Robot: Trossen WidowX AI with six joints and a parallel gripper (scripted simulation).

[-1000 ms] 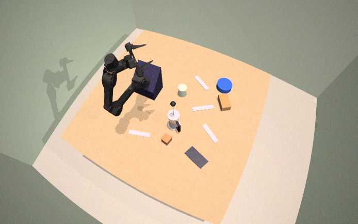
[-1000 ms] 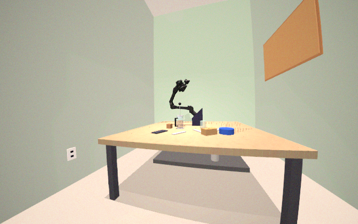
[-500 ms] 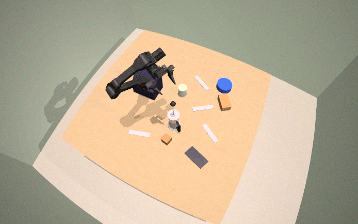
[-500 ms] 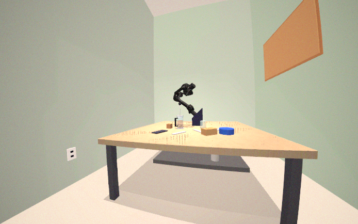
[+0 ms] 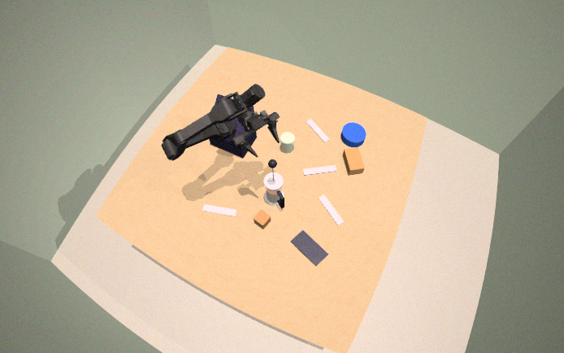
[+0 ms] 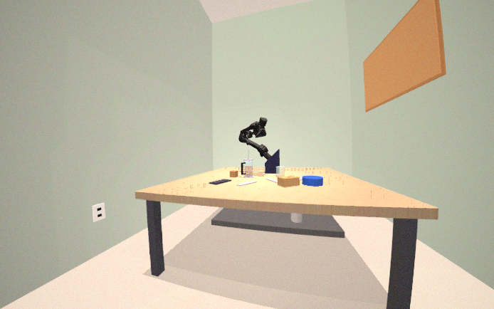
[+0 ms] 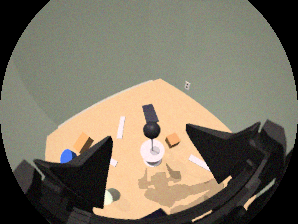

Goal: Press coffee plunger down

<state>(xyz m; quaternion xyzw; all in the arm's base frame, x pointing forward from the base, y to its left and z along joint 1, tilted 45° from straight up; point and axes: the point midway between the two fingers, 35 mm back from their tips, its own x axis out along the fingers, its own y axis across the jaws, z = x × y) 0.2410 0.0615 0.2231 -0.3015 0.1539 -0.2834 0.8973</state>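
Right now the coffee press is 18 cm below my gripper tip, 4 cm ahead of it and 3 cm to the right of it. The rest, counted from my gripper tip: small cube (30 cm below, 14 cm to the right, 3 cm ahead); then dark slab (32 cm below, 26 cm ahead, 16 cm to the right); then orange block (30 cm below, 29 cm to the left, 27 cm ahead).
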